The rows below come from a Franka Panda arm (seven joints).
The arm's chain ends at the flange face. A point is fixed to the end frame.
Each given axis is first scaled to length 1.
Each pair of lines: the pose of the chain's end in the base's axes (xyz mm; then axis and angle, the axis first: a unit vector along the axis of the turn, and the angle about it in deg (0 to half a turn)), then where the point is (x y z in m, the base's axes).
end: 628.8 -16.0 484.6 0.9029 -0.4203 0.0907 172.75
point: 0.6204 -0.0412 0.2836
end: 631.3 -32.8 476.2 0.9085 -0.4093 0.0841 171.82
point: 0.6192 -0.0604 0.2757
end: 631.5 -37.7 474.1 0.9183 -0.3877 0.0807 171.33
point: 0.6178 -0.0673 0.2739
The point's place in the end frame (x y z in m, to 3 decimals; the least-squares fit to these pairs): -0.030 0.015 0.200
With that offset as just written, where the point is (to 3 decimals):
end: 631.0 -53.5 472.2 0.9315 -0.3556 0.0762 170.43
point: 0.615 -0.087 0.273
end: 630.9 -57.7 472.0 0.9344 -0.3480 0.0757 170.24
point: 0.615 -0.092 0.273
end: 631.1 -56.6 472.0 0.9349 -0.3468 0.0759 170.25
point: 0.615 -0.091 0.273
